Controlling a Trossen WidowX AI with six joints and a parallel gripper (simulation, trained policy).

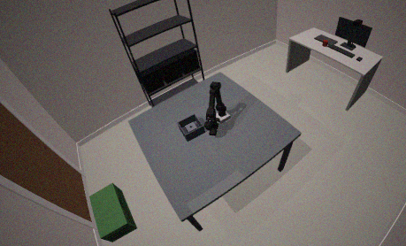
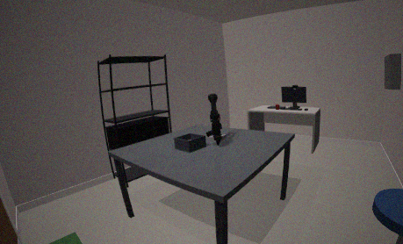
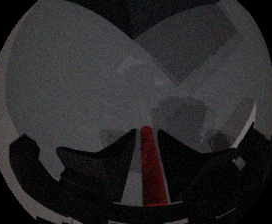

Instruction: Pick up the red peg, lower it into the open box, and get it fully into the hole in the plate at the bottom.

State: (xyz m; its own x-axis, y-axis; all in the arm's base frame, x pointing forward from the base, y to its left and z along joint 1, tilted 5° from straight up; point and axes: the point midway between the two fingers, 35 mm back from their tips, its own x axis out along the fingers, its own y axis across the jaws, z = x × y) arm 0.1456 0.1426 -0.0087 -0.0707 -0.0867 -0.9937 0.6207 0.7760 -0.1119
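My gripper tip is 19 cm short of the light plate, 14 cm to the left of it and 4 cm below it. Round my gripper tip: dark box (19 cm ahead, 14 cm to the right, 2 cm above); then red peg (4 cm above).
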